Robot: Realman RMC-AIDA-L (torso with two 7-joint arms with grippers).
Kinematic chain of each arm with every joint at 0, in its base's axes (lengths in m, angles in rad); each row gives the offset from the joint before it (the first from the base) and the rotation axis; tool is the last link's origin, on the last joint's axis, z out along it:
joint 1: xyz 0 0 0.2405 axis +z
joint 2: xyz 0 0 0 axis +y
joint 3: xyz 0 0 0.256 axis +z
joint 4: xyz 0 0 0 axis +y
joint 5: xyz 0 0 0.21 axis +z
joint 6: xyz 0 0 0 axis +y
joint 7: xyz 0 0 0.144 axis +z
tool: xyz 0 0 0
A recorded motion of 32 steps. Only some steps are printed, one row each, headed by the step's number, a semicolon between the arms.
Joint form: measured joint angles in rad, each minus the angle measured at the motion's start. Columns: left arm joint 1, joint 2, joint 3, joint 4, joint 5, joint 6, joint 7; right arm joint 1, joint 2, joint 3, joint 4, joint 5, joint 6, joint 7.
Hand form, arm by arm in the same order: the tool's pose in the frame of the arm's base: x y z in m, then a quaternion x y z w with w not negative. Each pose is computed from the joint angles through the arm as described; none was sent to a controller.
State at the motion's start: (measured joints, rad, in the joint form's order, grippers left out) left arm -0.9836 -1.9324 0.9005 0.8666 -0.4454 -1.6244 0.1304; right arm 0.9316 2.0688 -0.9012 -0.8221 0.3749 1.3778 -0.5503
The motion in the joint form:
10: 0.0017 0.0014 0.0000 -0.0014 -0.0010 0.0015 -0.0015; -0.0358 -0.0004 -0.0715 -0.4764 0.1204 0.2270 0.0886
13: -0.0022 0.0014 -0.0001 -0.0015 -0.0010 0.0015 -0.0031; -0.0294 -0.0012 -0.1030 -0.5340 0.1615 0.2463 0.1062
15: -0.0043 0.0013 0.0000 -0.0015 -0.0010 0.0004 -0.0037; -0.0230 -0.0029 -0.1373 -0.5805 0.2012 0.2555 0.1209
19: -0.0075 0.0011 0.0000 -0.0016 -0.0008 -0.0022 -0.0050; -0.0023 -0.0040 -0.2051 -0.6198 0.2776 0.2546 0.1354
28: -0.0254 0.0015 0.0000 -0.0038 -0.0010 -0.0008 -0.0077; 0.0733 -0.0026 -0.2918 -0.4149 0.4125 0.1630 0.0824
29: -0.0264 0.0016 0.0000 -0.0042 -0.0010 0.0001 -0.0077; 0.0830 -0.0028 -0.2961 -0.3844 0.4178 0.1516 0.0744
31: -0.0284 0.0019 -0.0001 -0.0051 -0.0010 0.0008 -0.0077; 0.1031 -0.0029 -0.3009 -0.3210 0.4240 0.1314 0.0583
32: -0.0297 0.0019 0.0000 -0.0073 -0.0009 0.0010 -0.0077; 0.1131 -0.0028 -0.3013 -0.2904 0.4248 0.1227 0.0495
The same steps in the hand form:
10: -0.1739 0.4286 0.0644 -0.73810 -0.63993 0.08954 0.19413; 0.1129 0.4189 0.0650 -0.88334 0.39842 -0.03865 0.24388
13: -0.1723 0.4293 0.0644 -0.73881 -0.63913 0.08899 0.19433; 0.0933 0.4149 0.0667 -0.89500 0.37526 -0.02627 0.23974
15: -0.1714 0.4295 0.0643 -0.73927 -0.63866 0.08913 0.19401; 0.0754 0.4108 0.0666 -0.90616 0.35150 -0.01571 0.23467
19: -0.1700 0.4296 0.0641 -0.73978 -0.63825 0.08966 0.19321; 0.0458 0.4028 0.0573 -0.92714 0.30929 -0.00222 0.21155
28: -0.1627 0.4327 0.0640 -0.74427 -0.63302 0.08765 0.19406; 0.0264 0.4050 0.0113 -0.94924 0.28662 0.00187 0.12958
29: -0.1623 0.4330 0.0640 -0.74454 -0.63266 0.08734 0.19435; 0.0269 0.4065 0.0067 -0.94961 0.28784 -0.00039 0.12409
31: -0.1616 0.4334 0.0640 -0.74501 -0.63209 0.08708 0.19454; 0.0291 0.4093 -0.0022 -0.94954 0.29216 -0.00653 0.11391
32: -0.1614 0.4334 0.0637 -0.74507 -0.63211 0.08751 0.19403; 0.0304 0.4107 -0.0062 -0.94938 0.29421 -0.01000 0.10966

